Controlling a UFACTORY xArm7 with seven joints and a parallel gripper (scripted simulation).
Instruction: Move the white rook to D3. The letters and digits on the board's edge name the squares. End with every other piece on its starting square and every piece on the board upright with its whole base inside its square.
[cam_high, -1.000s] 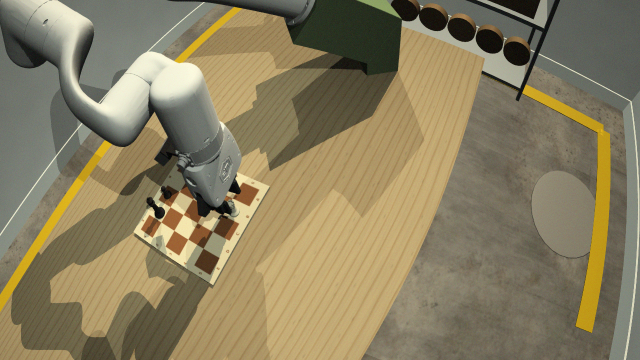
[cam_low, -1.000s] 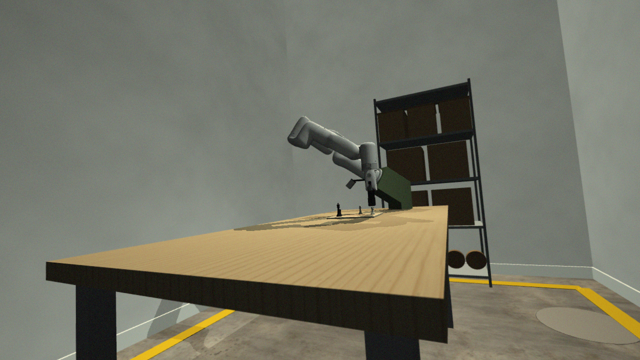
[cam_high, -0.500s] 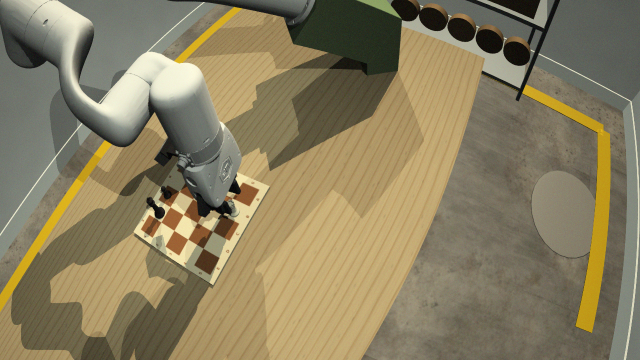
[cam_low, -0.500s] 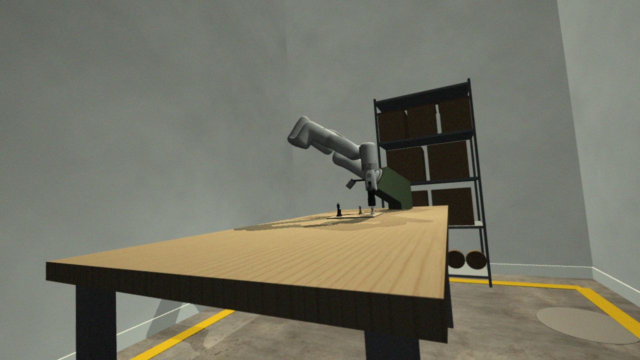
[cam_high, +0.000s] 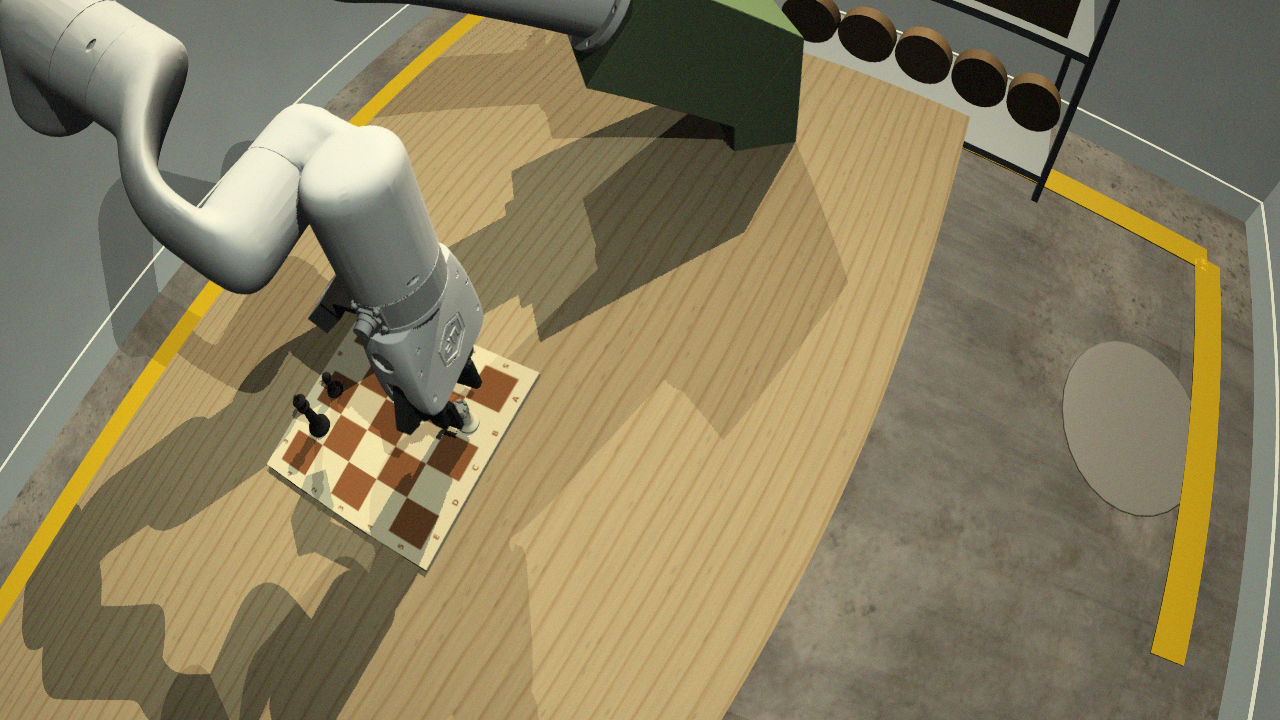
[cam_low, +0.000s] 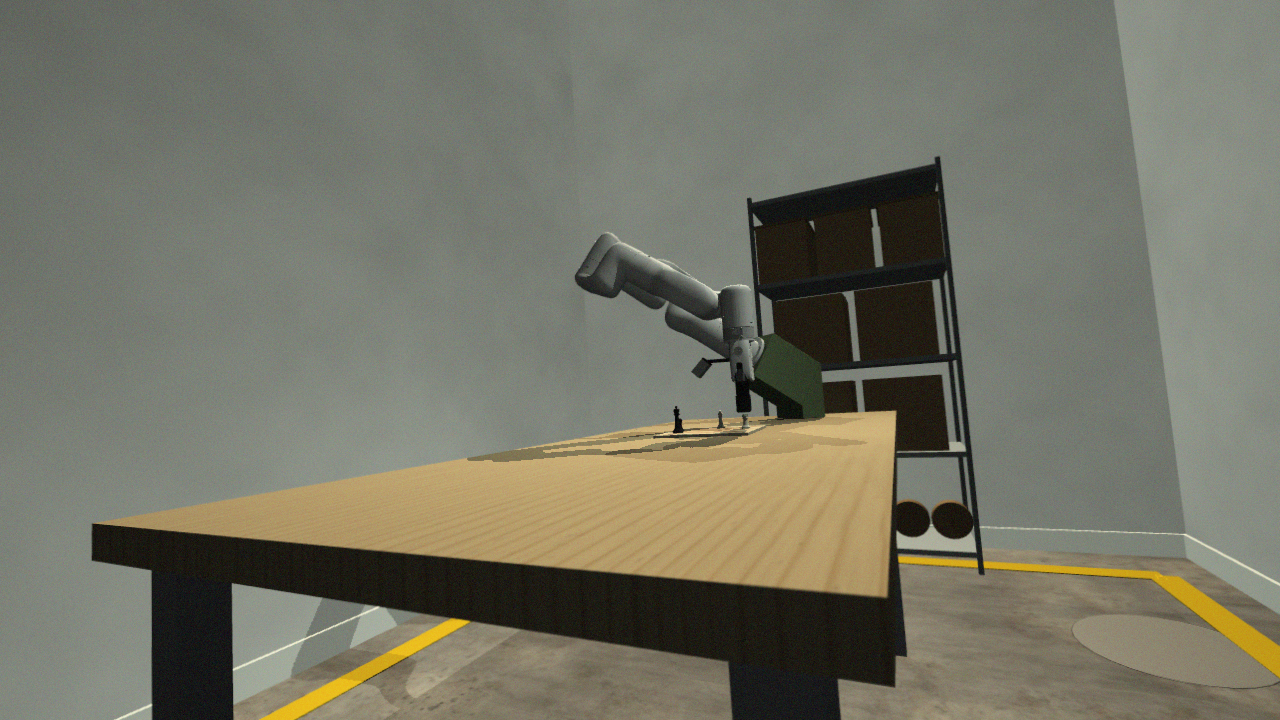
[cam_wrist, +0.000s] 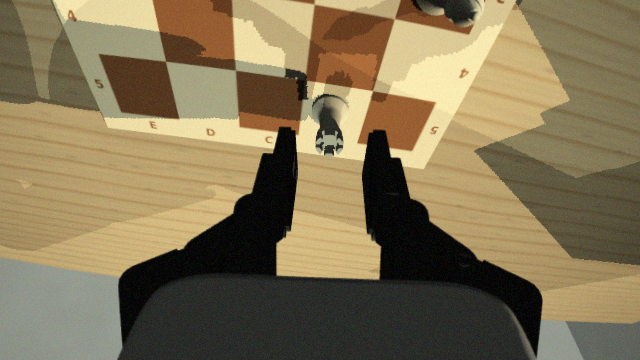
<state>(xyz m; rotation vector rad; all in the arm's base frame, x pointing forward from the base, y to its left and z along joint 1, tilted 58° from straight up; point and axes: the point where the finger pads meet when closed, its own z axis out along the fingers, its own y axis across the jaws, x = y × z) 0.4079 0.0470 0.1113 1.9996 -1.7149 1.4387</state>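
Now: hand 80 mm to the left of the chessboard, 60 mm above it and 20 mm short of it. Also, from my hand: tall black piece: 160 mm to the right, 40 mm ahead, 30 mm below; black pawn: 160 mm to the right, 40 mm below, 10 mm behind.
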